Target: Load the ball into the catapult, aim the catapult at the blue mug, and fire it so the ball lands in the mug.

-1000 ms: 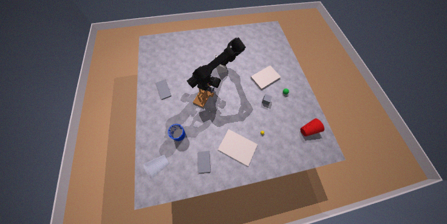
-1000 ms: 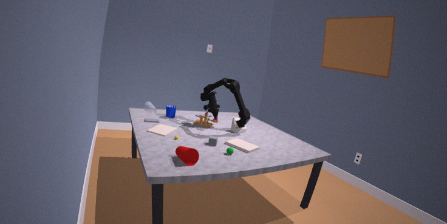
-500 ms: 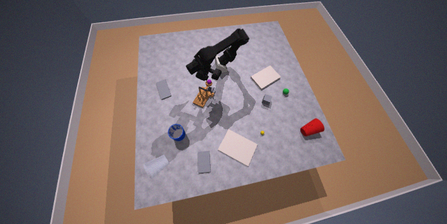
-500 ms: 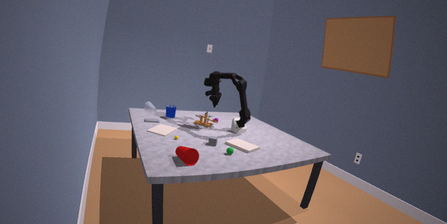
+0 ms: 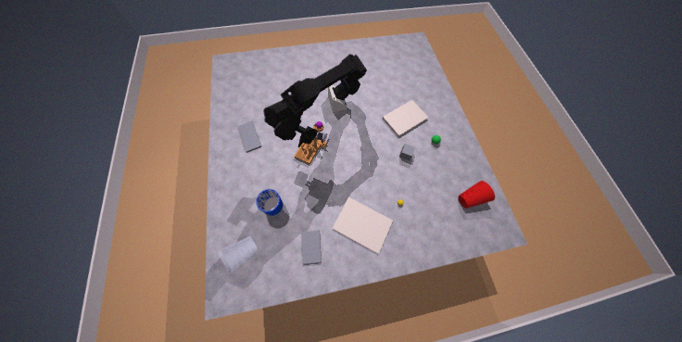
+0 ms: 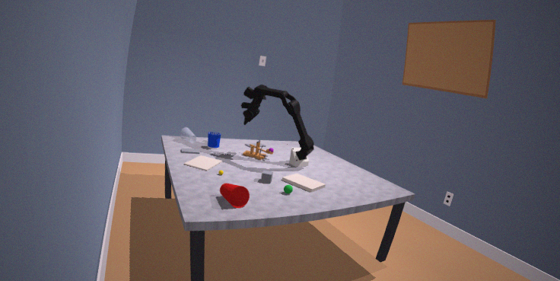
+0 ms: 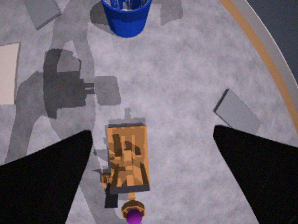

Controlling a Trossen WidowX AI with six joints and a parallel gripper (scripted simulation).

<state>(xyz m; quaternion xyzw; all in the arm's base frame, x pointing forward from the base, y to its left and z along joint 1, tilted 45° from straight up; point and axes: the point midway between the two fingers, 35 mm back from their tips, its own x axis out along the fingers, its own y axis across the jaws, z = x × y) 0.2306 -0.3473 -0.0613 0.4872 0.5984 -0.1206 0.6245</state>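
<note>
The purple ball is 12 cm behind my gripper tip, 16 cm to the left of it and 15 cm below it. Also, from my gripper tip: blue mug: 16 cm ahead, 15 cm to the right, 18 cm below; wooden catapult: 6 cm behind, 12 cm to the left, 16 cm below; yellow ball: 34 cm ahead, 37 cm to the left, 20 cm below.
</note>
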